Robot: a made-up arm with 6 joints. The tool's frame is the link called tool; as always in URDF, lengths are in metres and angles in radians. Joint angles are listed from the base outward.
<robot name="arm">
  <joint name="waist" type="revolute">
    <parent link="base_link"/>
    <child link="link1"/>
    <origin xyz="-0.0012 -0.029 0.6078" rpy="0 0 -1.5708"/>
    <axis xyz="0 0 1"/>
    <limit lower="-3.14" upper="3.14"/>
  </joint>
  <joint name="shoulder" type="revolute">
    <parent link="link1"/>
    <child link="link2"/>
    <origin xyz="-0.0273 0.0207 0.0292" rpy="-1.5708 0 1.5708"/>
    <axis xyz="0 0 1"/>
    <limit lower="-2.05" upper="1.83"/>
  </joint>
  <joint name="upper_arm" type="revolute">
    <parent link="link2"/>
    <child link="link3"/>
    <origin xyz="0.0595 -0.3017 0.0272" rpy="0 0 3.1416"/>
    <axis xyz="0 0 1"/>
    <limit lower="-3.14" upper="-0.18"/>
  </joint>
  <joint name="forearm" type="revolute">
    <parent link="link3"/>
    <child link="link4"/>
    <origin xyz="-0.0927 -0.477 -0.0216" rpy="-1.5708 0 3.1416"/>
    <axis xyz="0 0 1"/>
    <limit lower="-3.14" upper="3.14"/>
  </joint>
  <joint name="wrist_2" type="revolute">
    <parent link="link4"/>
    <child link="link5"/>
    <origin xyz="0.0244 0.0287 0.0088" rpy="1.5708 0 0"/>
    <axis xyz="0 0 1"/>
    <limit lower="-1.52" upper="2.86"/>
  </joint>
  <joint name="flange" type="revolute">
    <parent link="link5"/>
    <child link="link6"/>
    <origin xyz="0.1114 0.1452 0.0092" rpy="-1.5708 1.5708 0"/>
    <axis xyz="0 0 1"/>
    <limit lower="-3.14" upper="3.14"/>
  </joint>
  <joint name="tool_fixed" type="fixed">
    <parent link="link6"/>
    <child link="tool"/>
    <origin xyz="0.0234 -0.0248 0.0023" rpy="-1.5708 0 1.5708"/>
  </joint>
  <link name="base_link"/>
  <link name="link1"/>
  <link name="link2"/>
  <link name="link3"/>
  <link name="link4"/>
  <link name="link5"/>
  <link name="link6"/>
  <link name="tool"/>
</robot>
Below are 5 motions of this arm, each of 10 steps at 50 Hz.
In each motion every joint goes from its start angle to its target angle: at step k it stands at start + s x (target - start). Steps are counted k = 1, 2, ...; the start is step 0. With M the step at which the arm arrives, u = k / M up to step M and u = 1 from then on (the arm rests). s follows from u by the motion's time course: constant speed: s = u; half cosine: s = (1 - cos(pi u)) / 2; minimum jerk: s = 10 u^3 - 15 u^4 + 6 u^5.
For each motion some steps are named. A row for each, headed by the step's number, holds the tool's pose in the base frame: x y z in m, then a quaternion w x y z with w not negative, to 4 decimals.
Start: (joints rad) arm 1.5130 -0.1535 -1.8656 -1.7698 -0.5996 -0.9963
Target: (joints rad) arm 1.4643 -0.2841 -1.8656 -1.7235 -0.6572 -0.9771
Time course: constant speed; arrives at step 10
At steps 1, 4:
1: -0.2291 0.4588 1.2318 0.2754 -0.7475 -0.1217 -0.5921
4: -0.2253 0.4340 1.2502 0.2907 -0.7443 -0.1141 -0.5904

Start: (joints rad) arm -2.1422 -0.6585 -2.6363 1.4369 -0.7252 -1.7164
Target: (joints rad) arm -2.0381 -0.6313 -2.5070 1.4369 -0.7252 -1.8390
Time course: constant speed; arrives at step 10
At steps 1, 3, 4, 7, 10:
1: 0.0108 0.3359 1.3992 0.3344 -0.1594 0.3643 -0.8544
3: -0.0047 0.3217 1.4064 0.3438 -0.1413 0.3755 -0.8490
4: -0.0123 0.3144 1.4098 0.3483 -0.1324 0.3812 -0.8461
7: -0.0343 0.2913 1.4193 0.3612 -0.1061 0.3990 -0.8361
10: -0.0550 0.2669 1.4278 0.3731 -0.0805 0.4175 -0.8246

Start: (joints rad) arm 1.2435 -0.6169 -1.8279 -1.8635 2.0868 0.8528
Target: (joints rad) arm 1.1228 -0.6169 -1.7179 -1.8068 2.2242 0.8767
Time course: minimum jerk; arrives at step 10
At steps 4, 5, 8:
4: 0.1294 0.0171 1.4151 0.6859 -0.1159 0.6487 0.3086
5: 0.1344 0.0209 1.4067 0.6827 -0.1021 0.6590 0.2988
8: 0.1466 0.0287 1.3858 0.6741 -0.0674 0.6826 0.2739

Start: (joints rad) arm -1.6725 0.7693 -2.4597 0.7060 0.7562 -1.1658
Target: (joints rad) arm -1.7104 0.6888 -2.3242 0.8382 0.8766 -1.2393
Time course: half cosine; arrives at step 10
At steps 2, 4, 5, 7, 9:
2: -0.0883 -0.9712 0.9998 0.5034 -0.0452 0.8098 0.2981
4: -0.0929 -0.9699 0.9906 0.5085 -0.0507 0.8004 0.3135
5: -0.0955 -0.9689 0.9850 0.5116 -0.0545 0.7945 0.3227
7: -0.1001 -0.9663 0.9746 0.5177 -0.0625 0.7829 0.3395
9: -0.1027 -0.9643 0.9683 0.5214 -0.0679 0.7755 0.3494

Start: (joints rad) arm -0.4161 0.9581 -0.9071 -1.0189 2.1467 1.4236
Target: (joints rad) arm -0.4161 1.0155 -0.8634 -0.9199 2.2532 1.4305
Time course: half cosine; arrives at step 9
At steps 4, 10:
4: 0.2343 -0.2611 0.2778 0.2507 -0.4641 -0.8156 0.2378
10: 0.2076 -0.2453 0.2807 0.2967 -0.4722 -0.7872 0.2632

